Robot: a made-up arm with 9 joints. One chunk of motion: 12 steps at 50 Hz.
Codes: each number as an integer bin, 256 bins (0 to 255) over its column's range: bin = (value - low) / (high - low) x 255, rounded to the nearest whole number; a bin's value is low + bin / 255 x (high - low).
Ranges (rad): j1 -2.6..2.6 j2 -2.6..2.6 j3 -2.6..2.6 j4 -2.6..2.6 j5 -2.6..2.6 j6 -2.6..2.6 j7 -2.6..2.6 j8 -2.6..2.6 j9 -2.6..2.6
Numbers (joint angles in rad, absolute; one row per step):
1: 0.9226 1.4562 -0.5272 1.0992 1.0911 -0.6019 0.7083 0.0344 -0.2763
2: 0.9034 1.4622 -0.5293 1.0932 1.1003 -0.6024 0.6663 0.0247 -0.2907
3: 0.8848 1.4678 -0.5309 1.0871 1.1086 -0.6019 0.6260 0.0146 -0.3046
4: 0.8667 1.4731 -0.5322 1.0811 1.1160 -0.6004 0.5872 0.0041 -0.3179
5: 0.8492 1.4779 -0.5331 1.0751 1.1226 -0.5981 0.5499 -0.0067 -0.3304
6: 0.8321 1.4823 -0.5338 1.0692 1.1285 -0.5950 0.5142 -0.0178 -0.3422
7: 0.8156 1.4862 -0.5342 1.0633 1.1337 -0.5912 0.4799 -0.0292 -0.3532
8: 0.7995 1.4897 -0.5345 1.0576 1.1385 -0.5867 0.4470 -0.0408 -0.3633
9: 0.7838 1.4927 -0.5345 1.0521 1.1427 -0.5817 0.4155 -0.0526 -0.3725
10: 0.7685 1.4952 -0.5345 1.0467 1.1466 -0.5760 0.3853 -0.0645 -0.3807
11: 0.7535 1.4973 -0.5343 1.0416 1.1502 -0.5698 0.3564 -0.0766 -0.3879
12: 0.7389 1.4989 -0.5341 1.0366 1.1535 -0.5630 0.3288 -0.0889 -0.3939
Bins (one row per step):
1: 173 199 102 181 181 98 162 129 114
2: 172 199 102 181 181 98 160 129 113
3: 171 199 101 181 182 98 158 128 113
4: 170 200 101 181 182 98 156 128 112
5: 169 200 101 180 183 98 154 127 111
6: 168 200 101 180 183 98 153 127 111
7: 167 200 101 180 183 99 151 126 110
8: 167 201 101 179 183 99 149 125 110
9: 166 201 101 179 184 99 148 125 109
10: 165 201 101 179 184 99 146 124 109
11: 164 201 101 179 184 100 145 124 108
12: 164 201 101 178 184 100 144 123 108

